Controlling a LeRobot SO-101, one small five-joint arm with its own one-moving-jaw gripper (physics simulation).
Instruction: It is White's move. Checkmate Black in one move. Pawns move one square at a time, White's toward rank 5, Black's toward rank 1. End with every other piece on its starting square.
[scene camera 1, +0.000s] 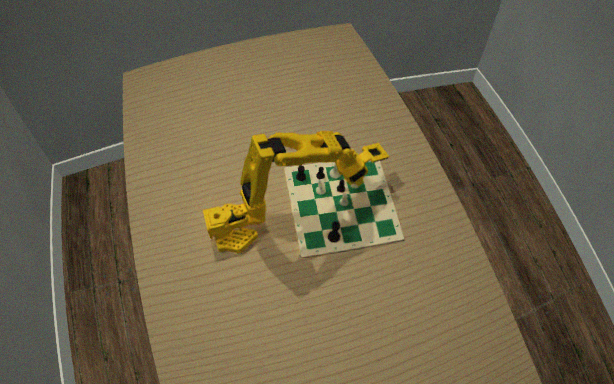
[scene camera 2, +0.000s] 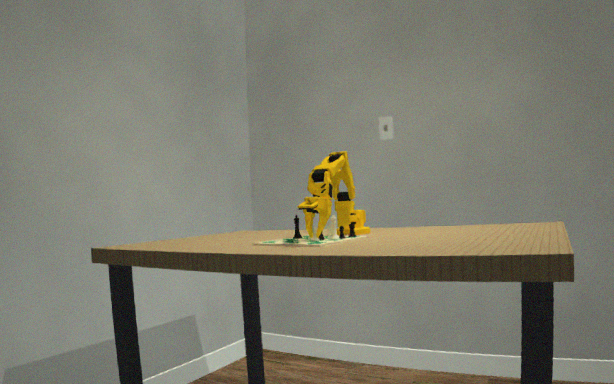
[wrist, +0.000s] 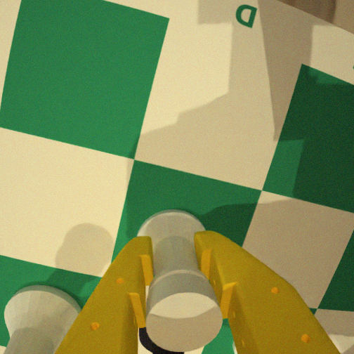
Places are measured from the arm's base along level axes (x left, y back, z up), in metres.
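Pixels of known places: hand, its tool point: (scene camera 1: 355, 178) (scene camera 2: 316, 235); arm's base, origin of its link: (scene camera 1: 242, 227) (scene camera 2: 349, 234).
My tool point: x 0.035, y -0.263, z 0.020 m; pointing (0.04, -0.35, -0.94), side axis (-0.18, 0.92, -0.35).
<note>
For each thing: its top centre in the pictures, then the offset to it from my tool point. "pt": a spot on its surface instead. Level surfaces: height alone.
- white piece, centre of its top: (scene camera 1: 337, 156) dz +0.050, dx +0.032, dy +0.035 m
- tall black king, centre of its top: (scene camera 1: 336, 222) (scene camera 2: 296, 215) dz +0.050, dx -0.113, dy +0.090 m
- cream board, a spot on its surface: (scene camera 1: 393, 220) pt dz -0.014, dx -0.116, dy -0.045 m
- wooden table, height of its surface: dz -0.020 m
- white pawn, centre of its top: (scene camera 1: 345, 194) dz +0.018, dx -0.043, dy +0.042 m
- black piece, centre of its top: (scene camera 1: 301, 168) (scene camera 2: 351, 224) dz +0.020, dx +0.046, dy +0.110 m
My gripper (scene camera 1: 356, 184) (scene camera 2: 316, 237) (wrist: 173, 240) points down over the board's D2 square. Its two yellow jaws press on both sides of a white flat-topped rook (wrist: 174, 255), so it is shut on that rook. The rook's base shows over the green D2 square; whether it touches the board is unclear. A black pawn (scene camera 1: 341, 186) (wrist: 155, 342) stands on D3, partly hidden behind the rook in the wrist view. A white piece (scene camera 1: 335, 172) (wrist: 42, 312) stands on E3. The tall black king (scene camera 1: 334, 234) (scene camera 2: 297, 228) stands near the board's opposite edge.
The green and cream board (scene camera 1: 393, 220) lies on the wooden table (scene camera 1: 225, 320). A tall white piece (scene camera 1: 321, 187) (scene camera 2: 333, 226), a white pawn (scene camera 1: 344, 200), a black pawn (scene camera 1: 320, 173) and a black piece (scene camera 1: 301, 174) (scene camera 2: 352, 230) stand close around the gripper side.
</note>
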